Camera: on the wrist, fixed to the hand. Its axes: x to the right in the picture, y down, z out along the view.
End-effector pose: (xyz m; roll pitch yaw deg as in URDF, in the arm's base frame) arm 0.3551 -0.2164 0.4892 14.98 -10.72 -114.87
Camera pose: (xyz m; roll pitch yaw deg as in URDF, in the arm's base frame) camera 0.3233 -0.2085 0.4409 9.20 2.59 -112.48
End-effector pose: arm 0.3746 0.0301 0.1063 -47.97 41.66 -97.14
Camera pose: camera 0.3169 0.0351 0.1131 -65.27 48.78 -113.52
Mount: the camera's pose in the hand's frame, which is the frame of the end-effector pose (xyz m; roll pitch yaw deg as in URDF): -0.0029 -0.0436 -0.0386 -5.74 13.47 -1.13
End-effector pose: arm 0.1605 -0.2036 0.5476 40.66 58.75 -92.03
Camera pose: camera 0.1544 -0.1525 0.5202 54.71 68.34 -70.21
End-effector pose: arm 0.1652 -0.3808 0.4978 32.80 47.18 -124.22
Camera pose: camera 0.1764 -0.3363 0.4618 36.97 58.57 -112.03
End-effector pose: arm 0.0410 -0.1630 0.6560 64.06 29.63 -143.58
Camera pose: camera 0.0746 -0.1576 0.6087 66.24 35.75 -129.23
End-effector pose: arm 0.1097 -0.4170 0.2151 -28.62 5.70 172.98
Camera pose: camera 0.1208 -0.3612 0.2025 -35.75 16.91 165.27
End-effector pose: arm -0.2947 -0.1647 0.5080 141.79 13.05 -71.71
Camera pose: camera -0.2402 -0.1445 0.5119 137.47 3.03 -62.54
